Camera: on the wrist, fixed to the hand. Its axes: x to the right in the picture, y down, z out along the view.
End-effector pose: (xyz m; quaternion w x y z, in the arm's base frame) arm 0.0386 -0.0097 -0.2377 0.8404 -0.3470 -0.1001 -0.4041
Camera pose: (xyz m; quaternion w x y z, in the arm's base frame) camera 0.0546 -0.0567 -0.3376 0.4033 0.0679 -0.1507 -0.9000
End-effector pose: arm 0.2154 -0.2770 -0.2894 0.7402 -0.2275 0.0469 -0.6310
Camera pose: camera 0.2156 -0.2960 -0.3993 0.1283 0.0957 -0.0341 -0.9865
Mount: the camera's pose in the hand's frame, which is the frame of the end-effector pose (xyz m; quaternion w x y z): -0.0057 0.0418 -0.1033 0.6941 0.1678 0.2535 -0.6525
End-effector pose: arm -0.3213 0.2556 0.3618 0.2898 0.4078 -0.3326 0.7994
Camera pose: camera -0.3966 0.3083 0.2986 0.7387 0.3461 0.2428 0.5250
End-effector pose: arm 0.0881 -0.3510 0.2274 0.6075 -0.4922 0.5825 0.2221
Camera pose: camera 0.0011 -0.4204 0.2354 0.5015 -0.6761 0.2744 -0.4648
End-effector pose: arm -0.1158 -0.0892 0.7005 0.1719 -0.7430 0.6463 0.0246
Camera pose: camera -0.1764 -0.1179 0.7897 0.0962 -0.9149 0.0115 -0.3919
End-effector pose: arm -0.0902 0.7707 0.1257 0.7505 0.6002 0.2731 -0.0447
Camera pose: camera -0.1153 0.8763 0.1515 0.3218 0.3757 0.7639 -0.4144
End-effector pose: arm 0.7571 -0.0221 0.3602 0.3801 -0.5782 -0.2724 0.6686
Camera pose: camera 0.8505 -0.0581 0.3109 0.8662 -0.3293 -0.3578 0.1152
